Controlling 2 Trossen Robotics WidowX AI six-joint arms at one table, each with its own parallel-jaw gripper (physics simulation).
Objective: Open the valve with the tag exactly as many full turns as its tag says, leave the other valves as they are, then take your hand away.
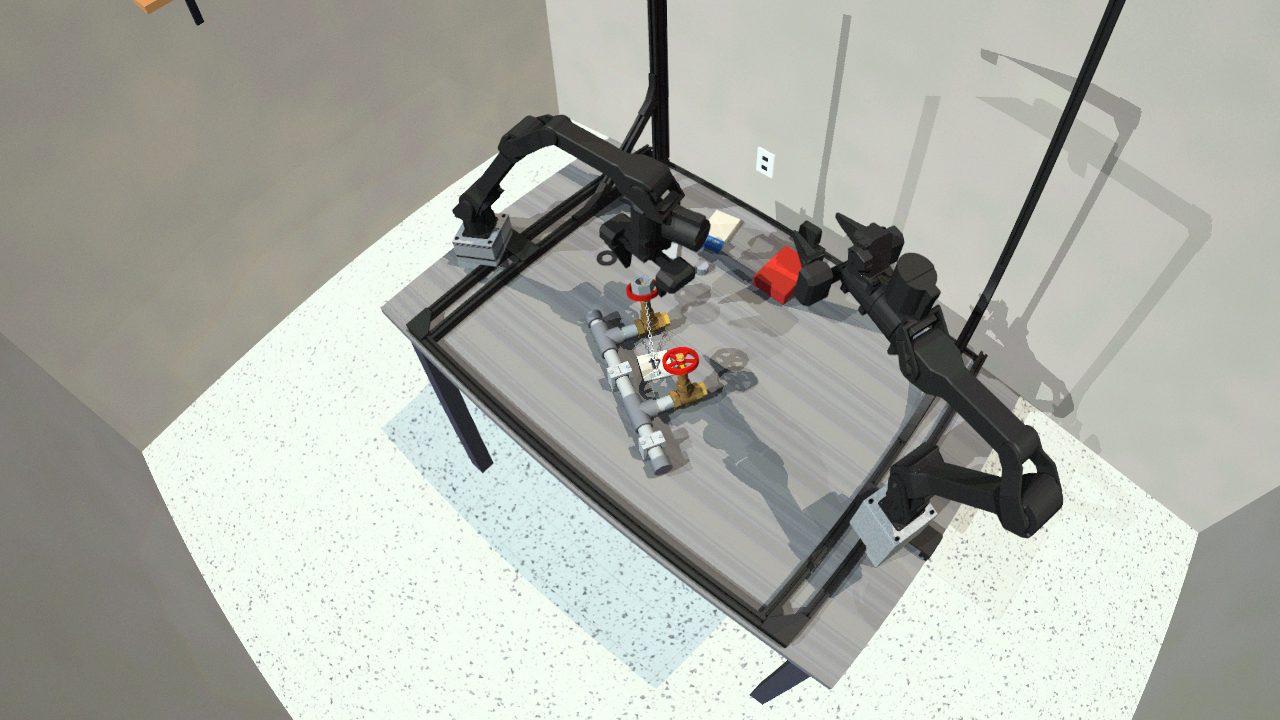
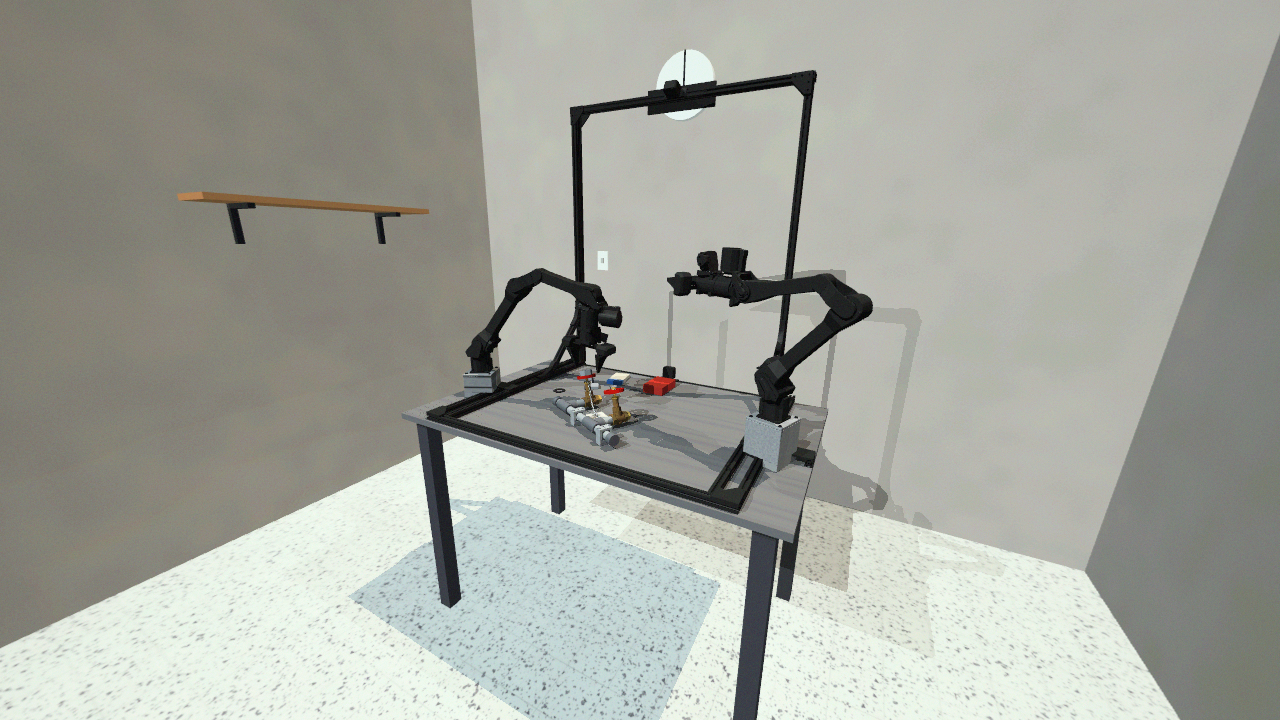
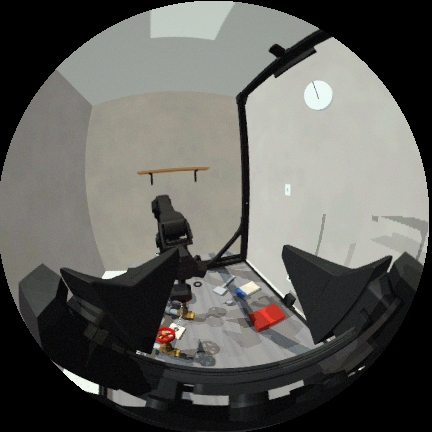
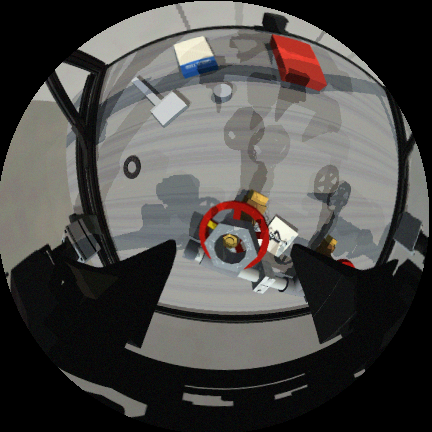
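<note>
The tagged valve has a red handwheel with a grey hexagonal collar at its centre. A chain runs from it to a white tag; its mark is too small to read surely. The other red-wheeled valve stands on the same pipe. My right gripper is open above the tagged valve, pointing down, fingers apart on either side of the collar. My left gripper is open and empty, high above the table's far side.
The grey pipe lies nearer the front edge. A red block, a blue and white box, a flat light tool, a small grey cylinder and a dark ring lie farther back. Black rails edge the table.
</note>
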